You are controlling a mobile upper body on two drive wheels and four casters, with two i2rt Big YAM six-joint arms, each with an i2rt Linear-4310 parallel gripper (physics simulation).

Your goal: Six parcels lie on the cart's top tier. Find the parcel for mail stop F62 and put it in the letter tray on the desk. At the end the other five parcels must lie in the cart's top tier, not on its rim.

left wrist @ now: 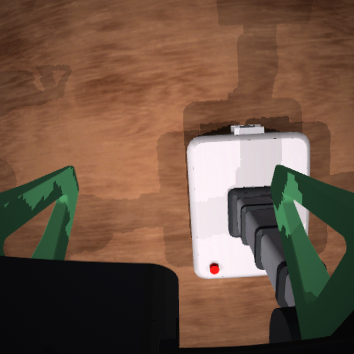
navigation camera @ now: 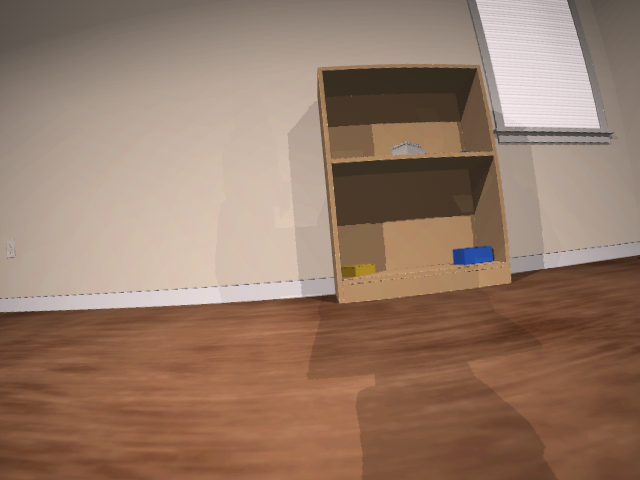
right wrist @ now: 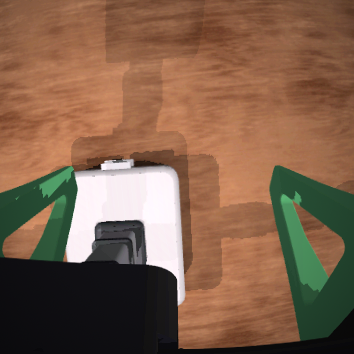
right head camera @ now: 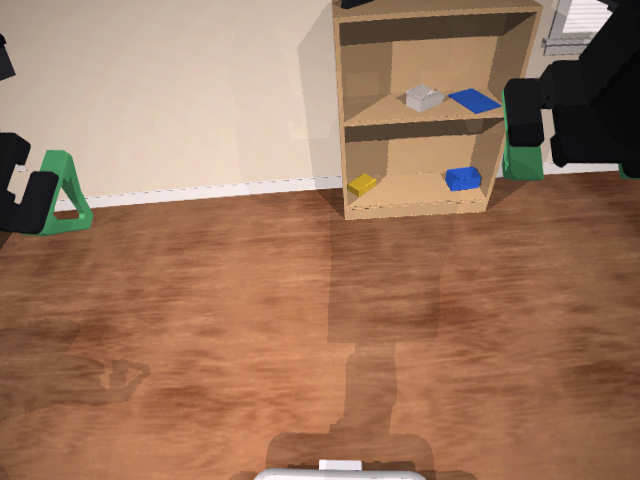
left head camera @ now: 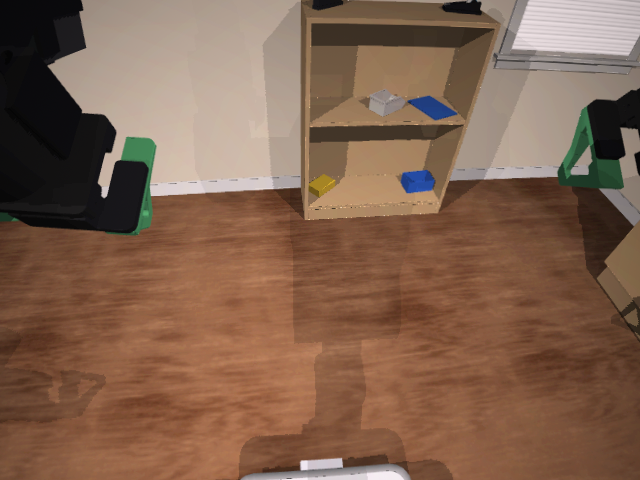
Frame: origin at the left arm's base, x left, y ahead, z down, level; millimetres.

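Seen in the pictures: left gripper, fingertip midpoint: (left wrist: 174,176) (right head camera: 46,219) (left head camera: 91,215); right gripper, fingertip midpoint: (right wrist: 173,176) (right head camera: 562,170) (left head camera: 604,179).
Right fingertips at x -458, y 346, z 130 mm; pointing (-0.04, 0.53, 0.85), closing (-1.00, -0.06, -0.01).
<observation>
A point is followed by its place in that frame.
The cart, the six parcels, the desk and the letter tray do not show in these views. My left gripper (left wrist: 174,176) @(x 7, y 326, z 144 mm) is open with nothing between its green fingers; it hangs above the floor at the left of both head views. My right gripper (right wrist: 173,176) @(x -458, y 346, z 130 mm) is open with nothing between its fingers; it hangs at the right of both head views.
A wooden bookcase (left head camera: 306,155) @(x -240, y 1633, z 972 mm) (right head camera: 341,155) @(x -233, y 1633, z 973 mm) (navigation camera: 330,206) @(x -232, y 1650, z 999 mm) stands against the wall. It holds a grey box (left head camera: 383,103) @(x -598, y 1697, z 731 mm), a blue flat item (left head camera: 433,107) @(x -881, y 1781, z 790 mm), a yellow block (left head camera: 321,185) @(x -334, y 1763, z 1265 mm) and a blue bin (left head camera: 417,181) @(x -928, y 1844, z 1308 mm). A tan box-like piece (left head camera: 620,279) @(x -1733, y 1000, z 1244 mm) stands at the right edge.
</observation>
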